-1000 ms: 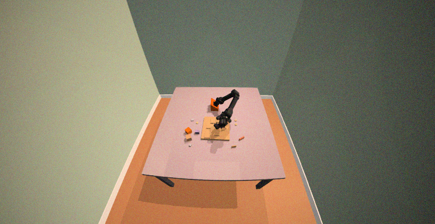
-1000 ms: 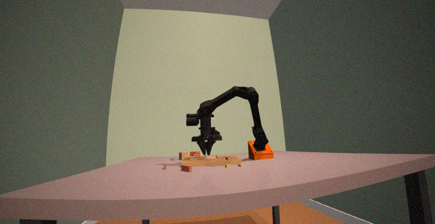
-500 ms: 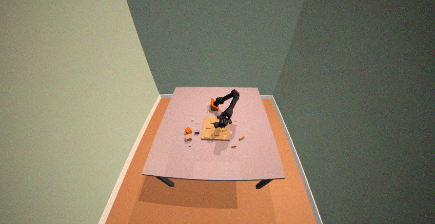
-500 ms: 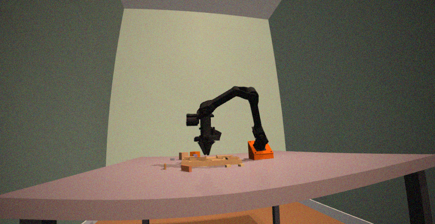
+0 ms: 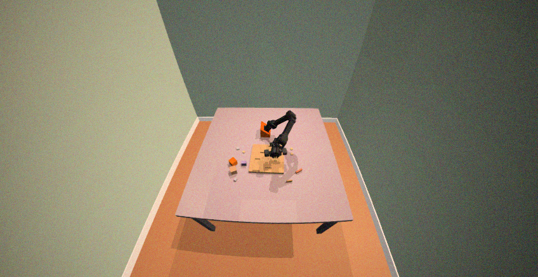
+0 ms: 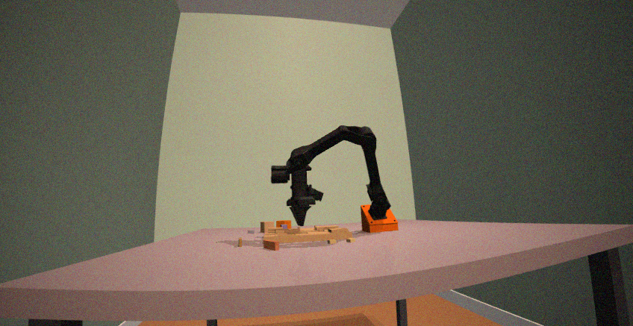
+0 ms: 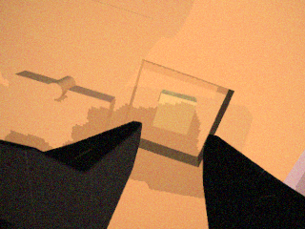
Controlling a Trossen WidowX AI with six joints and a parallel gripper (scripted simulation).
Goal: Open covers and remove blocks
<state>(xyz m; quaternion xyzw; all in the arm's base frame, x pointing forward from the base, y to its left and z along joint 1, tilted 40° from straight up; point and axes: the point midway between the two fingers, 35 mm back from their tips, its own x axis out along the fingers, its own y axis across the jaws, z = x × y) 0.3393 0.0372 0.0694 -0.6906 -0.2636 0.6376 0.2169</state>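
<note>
Now: gripper tip 15 cm past the grey block, 35 cm to the left of it and 4 cm above it. Round my gripper tip: purple piece (3 cm ahead, 27 cm to the right, 3 cm below); brown peg (21 cm ahead, 10 cm to the left, 4 cm below); orange peg (12 cm ahead, 20 cm to the left, 4 cm below).
</note>
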